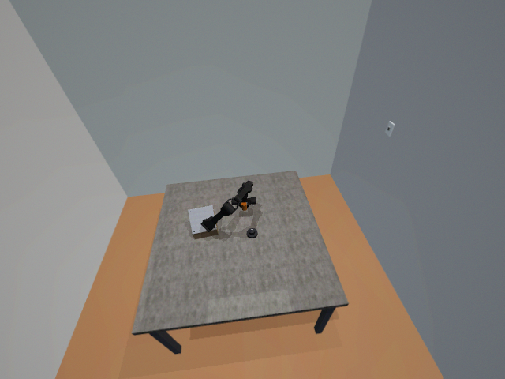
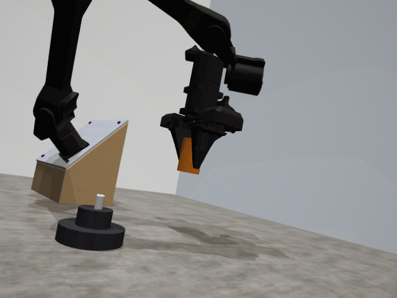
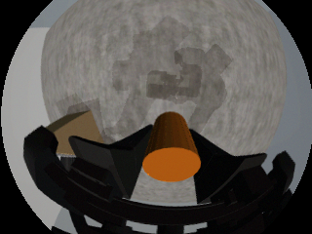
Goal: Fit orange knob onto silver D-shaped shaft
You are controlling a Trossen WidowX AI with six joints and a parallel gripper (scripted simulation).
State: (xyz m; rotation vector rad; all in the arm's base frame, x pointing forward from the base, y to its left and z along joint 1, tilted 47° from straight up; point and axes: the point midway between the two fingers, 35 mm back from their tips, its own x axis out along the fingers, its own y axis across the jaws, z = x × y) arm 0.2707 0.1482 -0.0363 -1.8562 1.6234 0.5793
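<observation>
My gripper tip is now 170 mm to the left of the round pedestal, 90 mm above it and 50 mm short of it. Also, from my gripper tip: orange knob: 30 mm above.
</observation>
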